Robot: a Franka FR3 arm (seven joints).
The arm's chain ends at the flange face. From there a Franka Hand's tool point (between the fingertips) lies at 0.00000 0.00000 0.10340 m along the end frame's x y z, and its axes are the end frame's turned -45 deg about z.
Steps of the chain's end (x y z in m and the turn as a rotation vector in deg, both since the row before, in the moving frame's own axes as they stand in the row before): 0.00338, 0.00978, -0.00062, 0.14, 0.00, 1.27; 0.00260, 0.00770, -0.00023, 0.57, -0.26, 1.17; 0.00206, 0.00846, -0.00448, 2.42, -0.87, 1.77; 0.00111, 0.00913, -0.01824, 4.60, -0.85, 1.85; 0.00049, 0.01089, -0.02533, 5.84, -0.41, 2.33
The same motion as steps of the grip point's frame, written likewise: -0.00434, 0.00913, -0.00062, 0.10, 0.10, 1.27; -0.00320, 0.00623, -0.00024, 0.59, 0.22, 1.17; -0.00248, 0.00327, -0.00458, 2.33, 1.10, 1.77; -0.00078, 0.00037, -0.01858, 3.85, 2.65, 1.85; -0.00028, 0.00023, -0.02587, 4.42, 3.84, 2.33
